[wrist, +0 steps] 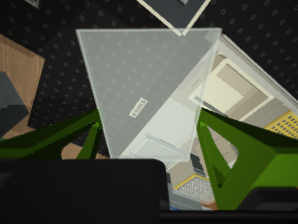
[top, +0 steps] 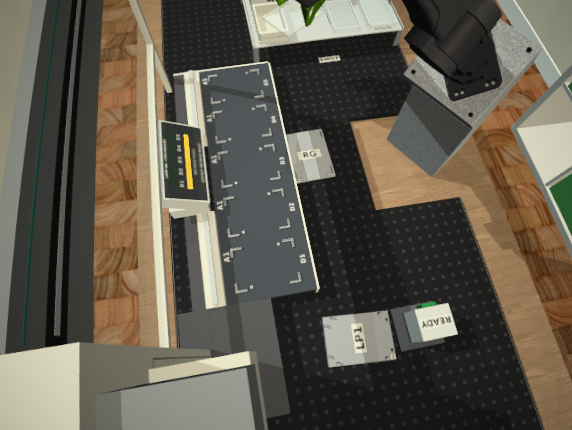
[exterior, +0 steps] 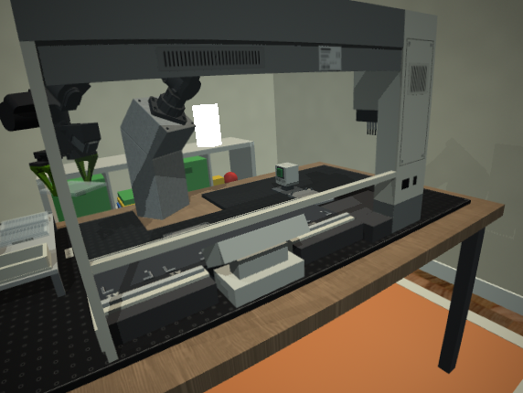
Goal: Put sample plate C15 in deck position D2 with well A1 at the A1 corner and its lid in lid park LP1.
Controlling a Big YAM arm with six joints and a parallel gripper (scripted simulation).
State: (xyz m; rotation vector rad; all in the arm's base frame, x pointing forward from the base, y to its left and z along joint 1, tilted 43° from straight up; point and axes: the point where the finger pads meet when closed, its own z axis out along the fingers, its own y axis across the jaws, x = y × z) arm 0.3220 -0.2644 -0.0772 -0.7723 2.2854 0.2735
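Now: hand right at the clear plate lid. Also, from my hand: sample plate (14 cm behind, 18 cm to the right, 14 cm below); then cream reservoir (7 cm ahead, 13 cm to the right, 14 cm below); then shelf label (11 cm behind, 7 cm to the right, 21 cm below).
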